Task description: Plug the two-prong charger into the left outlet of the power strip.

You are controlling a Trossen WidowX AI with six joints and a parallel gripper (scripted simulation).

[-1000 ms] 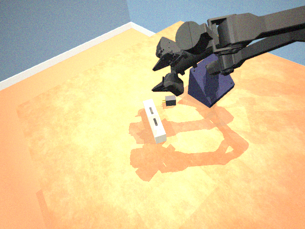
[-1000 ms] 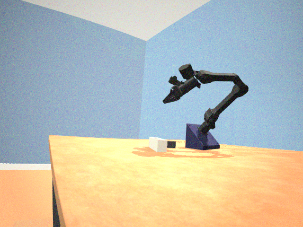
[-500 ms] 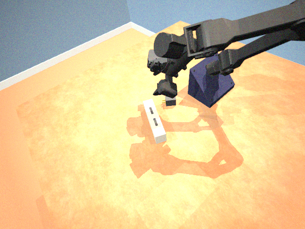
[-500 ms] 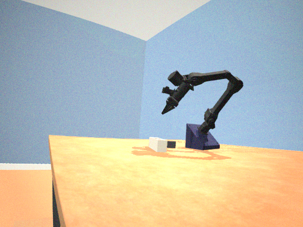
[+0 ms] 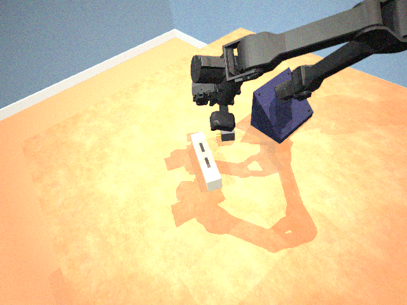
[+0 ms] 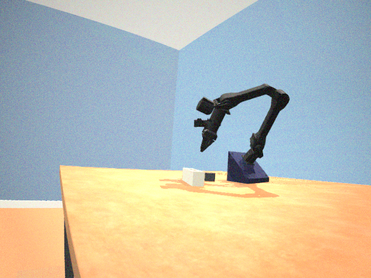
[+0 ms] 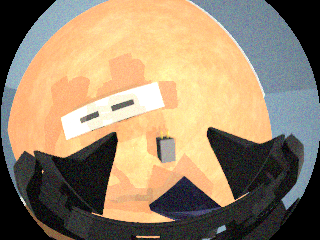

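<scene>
Now: gripper tip 50 mm past the dark grey charger, 10 mm to the left of it and 120 mm above it.
</scene>
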